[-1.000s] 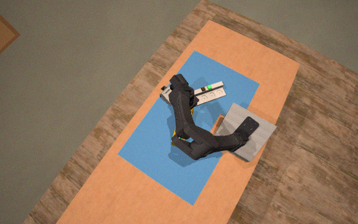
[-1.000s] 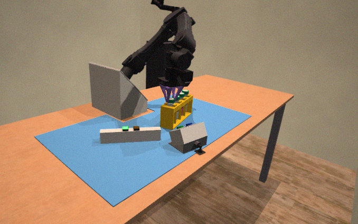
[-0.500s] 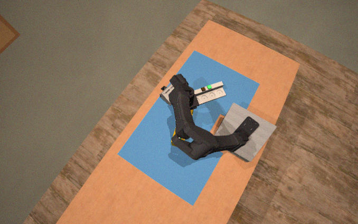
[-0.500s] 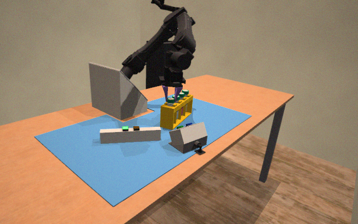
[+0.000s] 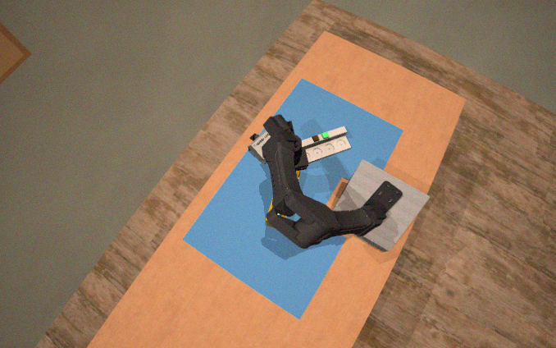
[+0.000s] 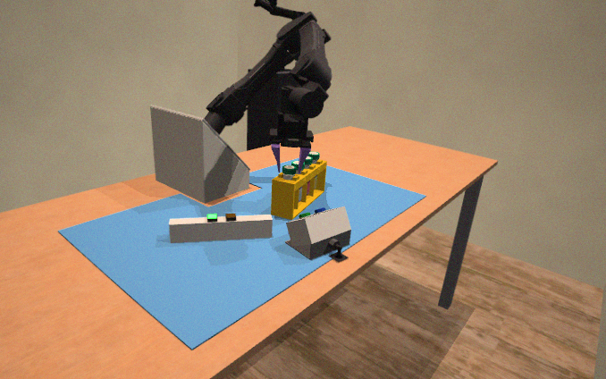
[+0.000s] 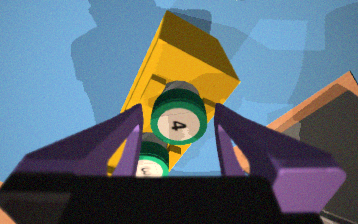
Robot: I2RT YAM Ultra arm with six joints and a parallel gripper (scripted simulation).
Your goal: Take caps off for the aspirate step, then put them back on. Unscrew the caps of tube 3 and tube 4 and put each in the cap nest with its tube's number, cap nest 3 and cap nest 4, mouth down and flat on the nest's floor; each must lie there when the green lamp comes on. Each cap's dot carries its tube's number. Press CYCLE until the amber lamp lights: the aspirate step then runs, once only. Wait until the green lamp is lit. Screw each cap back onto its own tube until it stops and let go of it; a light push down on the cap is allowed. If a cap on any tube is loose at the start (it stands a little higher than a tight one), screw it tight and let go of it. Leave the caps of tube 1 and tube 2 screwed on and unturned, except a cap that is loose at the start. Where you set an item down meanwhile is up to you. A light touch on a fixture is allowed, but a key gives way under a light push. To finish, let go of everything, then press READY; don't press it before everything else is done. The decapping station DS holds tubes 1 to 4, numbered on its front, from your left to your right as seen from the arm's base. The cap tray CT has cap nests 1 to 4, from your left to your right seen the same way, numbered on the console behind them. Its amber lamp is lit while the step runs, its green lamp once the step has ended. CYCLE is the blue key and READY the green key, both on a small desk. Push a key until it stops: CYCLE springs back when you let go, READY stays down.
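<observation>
Now: the cap 4 right at my hand. Also, from my hand: cap 3: 5 cm to the left, 2 cm behind; blue key: 14 cm ahead, 5 cm below, 3 cm to the right; cap 2: 10 cm to the left, 4 cm behind.
</observation>
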